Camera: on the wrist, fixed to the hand. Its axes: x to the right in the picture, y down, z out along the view.
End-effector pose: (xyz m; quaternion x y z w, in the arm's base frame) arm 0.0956 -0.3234 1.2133 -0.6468 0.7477 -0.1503 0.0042
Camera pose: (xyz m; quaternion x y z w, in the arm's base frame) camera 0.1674 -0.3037 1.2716 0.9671 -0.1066 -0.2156 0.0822
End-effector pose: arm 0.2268 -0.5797 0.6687 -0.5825 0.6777 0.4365 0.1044
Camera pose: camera 0.3204 -0.5936 0.6710 -0.7700 -0.0576 0.5128 0.3752
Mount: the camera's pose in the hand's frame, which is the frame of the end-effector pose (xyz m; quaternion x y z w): -0.0198 -0.0805 -0.0456 -0.2345 -0.2229 -0.6656 0.6725
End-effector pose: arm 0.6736 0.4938 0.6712 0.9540 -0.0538 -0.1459 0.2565
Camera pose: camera 0.6709 0.5884 0.6732 0.5847 0.5758 -0.4941 0.2871
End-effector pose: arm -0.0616 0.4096 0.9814 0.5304 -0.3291 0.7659 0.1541
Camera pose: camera -0.0392 0.5015 0.9807 0.7103 -0.0822 0.2171 0.6645
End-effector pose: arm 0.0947 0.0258 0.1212 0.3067 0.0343 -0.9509 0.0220
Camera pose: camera 0.1322 0.1100 0.1000 0.0337 -0.4453 0.7145 0.5386
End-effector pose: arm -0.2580 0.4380 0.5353 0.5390 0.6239 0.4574 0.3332
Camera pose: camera -0.3251 0.4090 0.4753 -0.0290 0.5968 0.1120 0.7940
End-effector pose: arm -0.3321 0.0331 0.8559 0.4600 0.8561 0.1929 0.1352
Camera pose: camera -0.3993 -0.0334 0.8609 -0.2492 0.8066 0.1380 0.5180
